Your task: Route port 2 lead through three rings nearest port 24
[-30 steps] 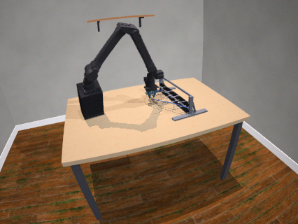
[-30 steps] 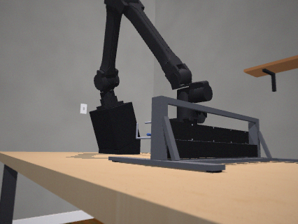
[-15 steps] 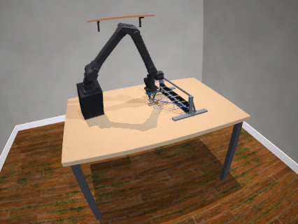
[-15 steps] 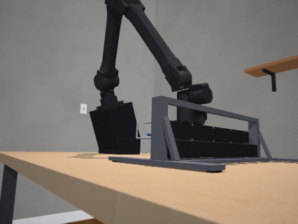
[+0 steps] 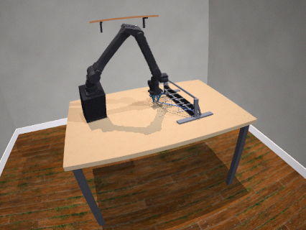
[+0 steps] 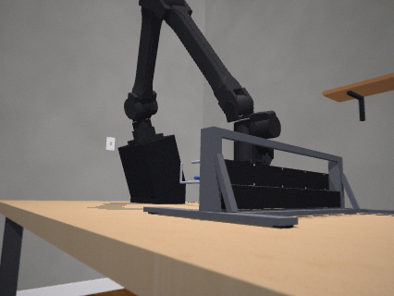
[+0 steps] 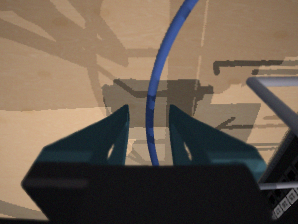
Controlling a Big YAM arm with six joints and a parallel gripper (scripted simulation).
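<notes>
The grey rack is 17 cm ahead of my hand, 7 cm to the right of it and 3 cm above it.
</notes>
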